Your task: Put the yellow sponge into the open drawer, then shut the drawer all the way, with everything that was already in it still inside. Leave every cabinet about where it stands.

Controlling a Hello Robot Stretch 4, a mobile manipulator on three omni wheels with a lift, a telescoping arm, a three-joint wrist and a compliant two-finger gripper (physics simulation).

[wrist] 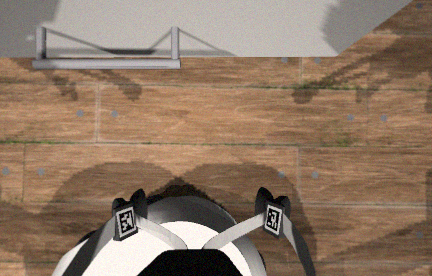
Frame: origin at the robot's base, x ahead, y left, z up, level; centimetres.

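Seen in the pictures: hand at its tool point: (201, 208).
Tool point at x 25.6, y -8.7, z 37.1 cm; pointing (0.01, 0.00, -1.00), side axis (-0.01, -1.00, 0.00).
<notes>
A point is followed by its place in that frame.
My gripper (201, 212) {x 25.6, y -8.7, z 37.1 cm} is open and empty in the wrist view, its two fingers wide apart low in the picture. A light grey cabinet surface (260, 27) {x 40.2, y -13.6, z 40.6 cm} spans the top, with its straight lower edge above the wooden floor. A grey bar handle (106, 64) {x 37.4, y -1.9, z 40.9 cm} on two posts stands out from it at the upper left, well ahead of the fingers and not touched by them. Whether this surface is the drawer's front, and how far the drawer is open, I cannot tell. The yellow sponge and the drawer's inside do not show.
The robot's round white and dark base (181, 231) {x 17.6, y -4.6, z 18.6 cm} shows below and between the fingers. The plank floor (225, 117) {x 38.3, y -13.3, z -2.7 cm} lies between the base and the cabinet, with shadows across it. The cabinet's edge slants away at the upper right.
</notes>
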